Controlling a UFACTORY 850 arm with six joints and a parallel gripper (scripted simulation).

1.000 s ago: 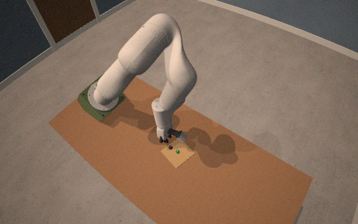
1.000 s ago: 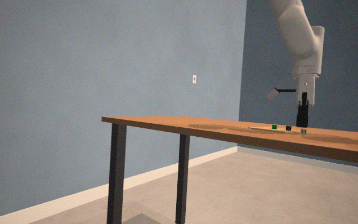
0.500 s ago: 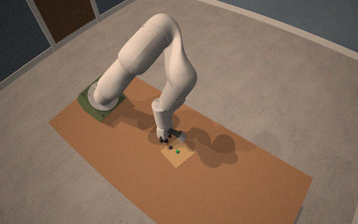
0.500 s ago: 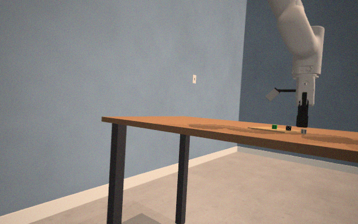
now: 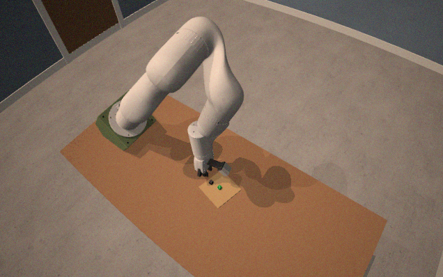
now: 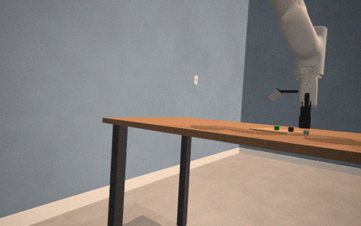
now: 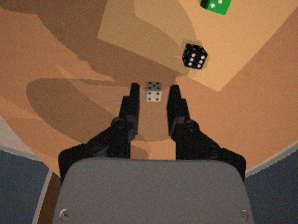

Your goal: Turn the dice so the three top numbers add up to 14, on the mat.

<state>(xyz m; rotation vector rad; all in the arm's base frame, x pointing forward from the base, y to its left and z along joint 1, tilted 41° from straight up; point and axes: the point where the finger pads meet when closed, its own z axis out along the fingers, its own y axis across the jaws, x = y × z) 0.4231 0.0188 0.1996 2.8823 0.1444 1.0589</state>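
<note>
Right now the white die is 3 cm below my hand and 1 cm behind it. The rest, counted from my hand: black die: 4 cm ahead, 3 cm to the right, 3 cm below; green die: 9 cm ahead, 3 cm to the right, 3 cm below; mat: 9 cm ahead, 4 cm below, 3 cm to the right.
</note>
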